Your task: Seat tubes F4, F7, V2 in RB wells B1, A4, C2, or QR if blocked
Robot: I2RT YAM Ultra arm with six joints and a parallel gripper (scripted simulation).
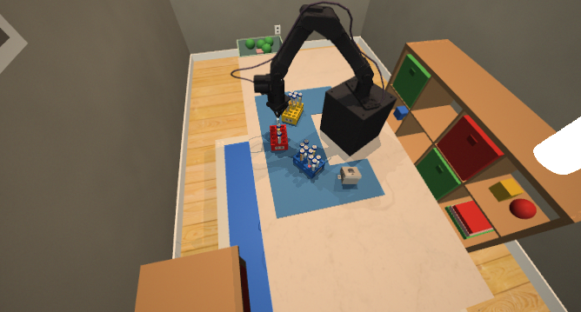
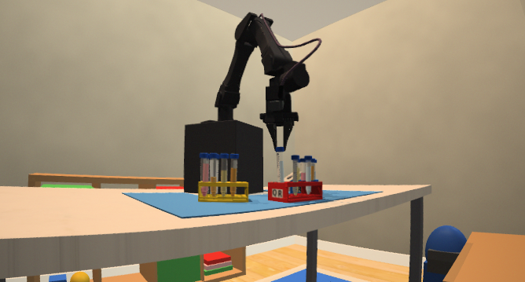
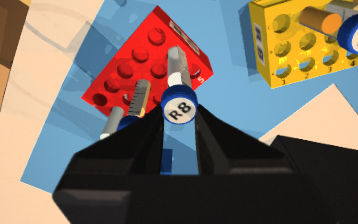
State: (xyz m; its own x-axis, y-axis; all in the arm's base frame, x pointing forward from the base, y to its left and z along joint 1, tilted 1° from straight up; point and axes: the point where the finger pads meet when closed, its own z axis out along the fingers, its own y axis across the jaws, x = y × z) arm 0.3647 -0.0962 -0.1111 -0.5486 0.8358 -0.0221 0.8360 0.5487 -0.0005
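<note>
The tube R8 lies 1 cm ahead of my hand, 1 cm to the right of it and 6 cm below it. Also, from my hand: red rack (2 cm ahead, 4 cm to the left, 12 cm below); rack RB (11 cm behind, 11 cm to the right, 12 cm below); tube (2 cm ahead, 4 cm to the left, 8 cm below).
</note>
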